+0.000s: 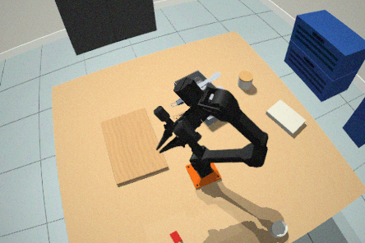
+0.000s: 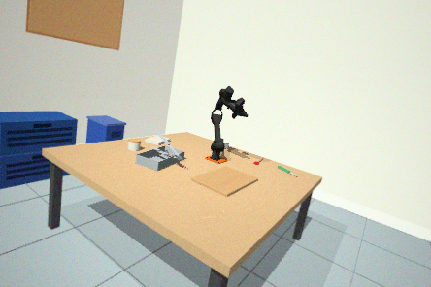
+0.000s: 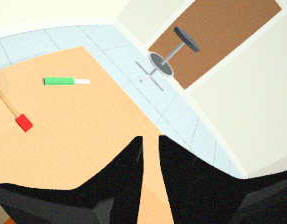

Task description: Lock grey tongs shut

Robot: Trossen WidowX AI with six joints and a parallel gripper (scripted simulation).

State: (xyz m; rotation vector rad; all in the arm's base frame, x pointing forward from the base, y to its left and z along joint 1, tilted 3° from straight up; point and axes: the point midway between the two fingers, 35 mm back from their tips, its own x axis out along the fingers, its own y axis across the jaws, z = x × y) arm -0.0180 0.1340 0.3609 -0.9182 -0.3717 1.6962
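Now: the yellow lock piece 340 mm ahead of my gripper tip, 320 mm to the right of it and 300 mm below it. Also, from my gripper tip: white disc: 390 mm behind, 340 mm below, 280 mm to the right; then wooden board: 350 mm below, 290 mm ahead, 40 mm to the left; then green screwdriver: 350 mm below, 310 mm to the left, 210 mm behind.
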